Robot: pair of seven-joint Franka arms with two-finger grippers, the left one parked.
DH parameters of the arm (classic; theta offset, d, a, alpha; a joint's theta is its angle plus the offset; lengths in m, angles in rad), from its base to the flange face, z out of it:
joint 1: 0 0.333 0 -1.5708
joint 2: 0 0 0 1.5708
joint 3: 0 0.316 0.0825 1.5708
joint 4: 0 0 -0.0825 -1.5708
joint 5: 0 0.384 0 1.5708
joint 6: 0 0 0.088 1.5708
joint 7: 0 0.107 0 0
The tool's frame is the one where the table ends.
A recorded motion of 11 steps. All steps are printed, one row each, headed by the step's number.
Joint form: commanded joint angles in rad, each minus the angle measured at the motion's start. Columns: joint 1, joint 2, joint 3, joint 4, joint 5, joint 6, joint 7.
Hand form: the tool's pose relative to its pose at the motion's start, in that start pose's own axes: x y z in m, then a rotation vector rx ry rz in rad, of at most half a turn. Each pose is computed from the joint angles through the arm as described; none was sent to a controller.
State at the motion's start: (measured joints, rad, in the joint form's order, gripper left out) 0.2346 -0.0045 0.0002 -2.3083 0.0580 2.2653 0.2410
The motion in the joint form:
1: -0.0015 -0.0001 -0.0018 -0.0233 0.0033 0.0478 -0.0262
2: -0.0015 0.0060 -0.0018 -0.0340 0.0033 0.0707 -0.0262
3: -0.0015 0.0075 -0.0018 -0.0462 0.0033 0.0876 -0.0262
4: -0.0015 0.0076 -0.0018 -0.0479 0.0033 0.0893 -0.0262
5: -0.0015 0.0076 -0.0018 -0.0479 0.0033 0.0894 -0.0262
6: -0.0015 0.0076 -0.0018 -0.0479 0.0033 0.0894 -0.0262
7: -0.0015 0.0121 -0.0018 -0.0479 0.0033 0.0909 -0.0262
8: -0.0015 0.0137 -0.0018 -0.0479 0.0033 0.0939 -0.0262
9: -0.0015 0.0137 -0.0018 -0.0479 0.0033 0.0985 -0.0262
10: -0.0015 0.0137 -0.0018 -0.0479 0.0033 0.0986 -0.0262
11: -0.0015 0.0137 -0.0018 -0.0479 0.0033 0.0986 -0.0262
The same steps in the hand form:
1: -0.0011 0.0026 0.0057 0.0072 0.0238 -0.0197
2: -0.0016 0.0032 0.0113 0.0079 0.0299 -0.0189
3: -0.0034 0.0041 0.0158 0.0081 0.0332 -0.0183
4: -0.0037 0.0042 0.0164 0.0080 0.0331 -0.0182
5: -0.0037 0.0042 0.0164 0.0080 0.0332 -0.0182
6: -0.0037 0.0042 0.0164 0.0080 0.0332 -0.0182
7: -0.0034 0.0043 0.0185 0.0071 0.0303 -0.0180
8: -0.0031 0.0042 0.0190 0.0074 0.0317 -0.0180
9: -0.0026 0.0041 0.0186 0.0084 0.0362 -0.0180
10: -0.0026 0.0041 0.0186 0.0084 0.0363 -0.0180
11: -0.0026 0.0041 0.0186 0.0084 0.0363 -0.0180

